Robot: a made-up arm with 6 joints. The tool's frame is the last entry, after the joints.
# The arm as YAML. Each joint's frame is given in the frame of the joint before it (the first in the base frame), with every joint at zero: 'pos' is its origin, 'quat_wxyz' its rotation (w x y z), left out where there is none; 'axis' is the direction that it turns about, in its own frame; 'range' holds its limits. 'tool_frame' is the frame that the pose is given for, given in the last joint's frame.
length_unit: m
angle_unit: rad
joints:
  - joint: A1
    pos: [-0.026, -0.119, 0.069]
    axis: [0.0, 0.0, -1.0]
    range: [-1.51, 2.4]
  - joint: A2
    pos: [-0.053, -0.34, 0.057]
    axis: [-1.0, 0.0, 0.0]
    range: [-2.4, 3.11]
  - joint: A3
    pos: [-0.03, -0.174, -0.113]
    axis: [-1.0, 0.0, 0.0]
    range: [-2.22, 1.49]
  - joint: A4
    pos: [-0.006, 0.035, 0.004]
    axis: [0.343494, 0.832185, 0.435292]
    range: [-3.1, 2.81]
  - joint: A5
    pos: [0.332, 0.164, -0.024]
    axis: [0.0, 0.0, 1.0]
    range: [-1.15, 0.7]
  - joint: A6
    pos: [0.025, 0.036, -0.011]
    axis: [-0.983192, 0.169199, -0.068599]
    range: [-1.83, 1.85]
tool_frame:
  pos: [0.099, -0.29, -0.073]
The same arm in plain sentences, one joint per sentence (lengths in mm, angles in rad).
The arm has six revolute joints in a row. What follows holds with every joint at zero, and every direction is one of the base frame's. Joint 1 is mounted 26 mm along -x and 119 mm along -y and 69 mm along +z from the base frame's origin and turns about -z, from -1.51 to 2.4 rad. Joint 2 is mounted 53 mm along -x and 340 mm along -y and 57 mm along +z from joint 1 and turns about -x, from -2.4 to 3.11 rad. Joint 3 is mounted 30 mm along -x and 174 mm along -y and 113 mm along -z from joint 2 and turns about -x, from -2.22 to 1.49 rad. Joint 4 is mounted 6 mm along -x and 35 mm along +y and 4 mm along +z from joint 3 and turns about the direction (0.343494, 0.832185, 0.435292), from -3.1 to 2.81 rad. Joint 5 is mounted 332 mm along +x and 164 mm along +y and 24 mm along -z from joint 4 and turns about +z, from -1.15 to 0.7 rad. Joint 6 is mounted 25 mm along +x and 36 mm along +y and 11 mm along -z from joint 5 and turns about the direction (-0.983192, 0.169199, -0.068599), from -1.83 to 1.85 rad. The tool frame, which is the frame that the pose is given for, is mounted 99 mm along +x and 290 mm along -y and 73 mm along -z from joint 6; its axes are parallel to the base frame's.
